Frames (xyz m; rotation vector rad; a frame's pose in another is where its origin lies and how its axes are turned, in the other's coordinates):
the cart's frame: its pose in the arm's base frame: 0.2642 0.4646 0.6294 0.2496 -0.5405 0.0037
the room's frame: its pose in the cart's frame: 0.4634 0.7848 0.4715 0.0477 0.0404 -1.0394
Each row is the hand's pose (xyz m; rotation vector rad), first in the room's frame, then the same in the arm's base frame.
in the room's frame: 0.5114 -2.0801 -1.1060 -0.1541 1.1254 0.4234
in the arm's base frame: -0.2635 0.0747 -0.6558 0.7713 0.6213 -0.1865
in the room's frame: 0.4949 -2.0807 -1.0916 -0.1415 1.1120 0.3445
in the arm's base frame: -0.2796 0.0843 -0.6445 0.7974 0.6270 -0.2620
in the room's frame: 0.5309 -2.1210 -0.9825 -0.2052 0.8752 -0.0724
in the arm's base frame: -0.3428 0.0042 -0.5780 0.7526 0.5764 -0.7490
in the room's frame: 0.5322 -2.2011 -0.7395 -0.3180 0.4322 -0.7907
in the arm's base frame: -0.5179 -0.1028 -0.4252 0.5906 0.4777 -1.5969
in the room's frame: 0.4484 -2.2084 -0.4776 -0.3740 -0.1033 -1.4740
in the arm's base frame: -0.6962 -0.1113 -0.2160 0.3320 0.2728 -2.4333
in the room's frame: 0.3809 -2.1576 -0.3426 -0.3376 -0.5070 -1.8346
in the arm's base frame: -0.7629 -0.0714 -0.0770 0.1360 0.0135 -2.9081
